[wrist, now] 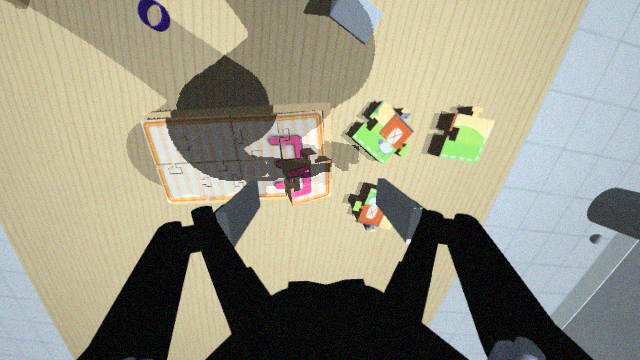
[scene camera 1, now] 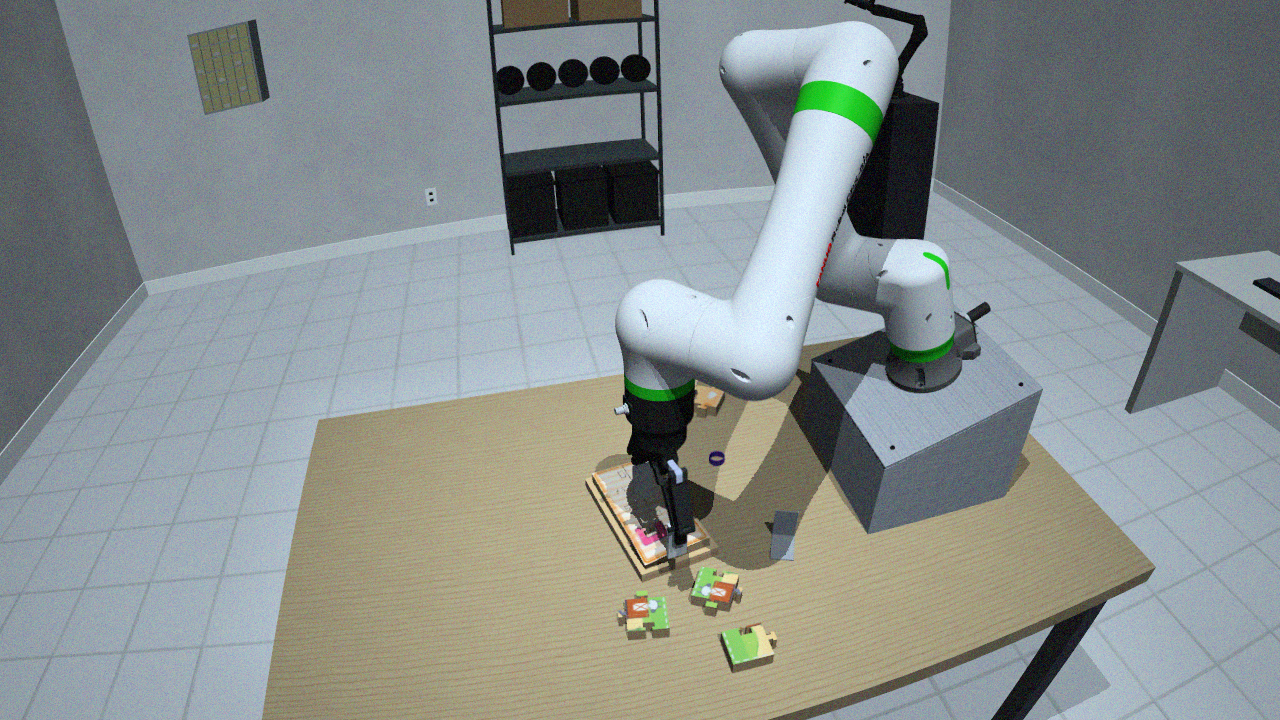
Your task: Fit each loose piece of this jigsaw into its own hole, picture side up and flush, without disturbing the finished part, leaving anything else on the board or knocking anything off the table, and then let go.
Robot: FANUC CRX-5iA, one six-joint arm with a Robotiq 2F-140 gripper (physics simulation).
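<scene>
The jigsaw board (scene camera 1: pixel 614 530) (wrist: pixel 300 107) has an orange-edged, striped picture with pink lines at its near end. A corner piece (scene camera 1: pixel 655 548) (wrist: pixel 316 192) there stands proud, with dark side faces showing. Three loose green pieces lie picture side up: a green-orange one (scene camera 1: pixel 716 588) (wrist: pixel 382 132), another green-orange one (scene camera 1: pixel 646 614) (wrist: pixel 371 207) partly behind a finger in the wrist view, and a green-cream one (scene camera 1: pixel 748 646) (wrist: pixel 465 137). An orange piece (scene camera 1: pixel 709 399) lies behind the arm. My gripper (scene camera 1: pixel 675 542) (wrist: pixel 318 192) is open and empty above the board's near end.
A purple ring (scene camera 1: pixel 716 462) (wrist: pixel 143 15) lies beyond the board. A grey bracket (scene camera 1: pixel 783 535) (wrist: pixel 352 20) is on the table (scene camera 1: pixel 429 537) (wrist: pixel 90 150), right of the board in the scene view. The robot's grey base block (scene camera 1: pixel 939 456) stands behind it. The table's front edge runs past the green pieces.
</scene>
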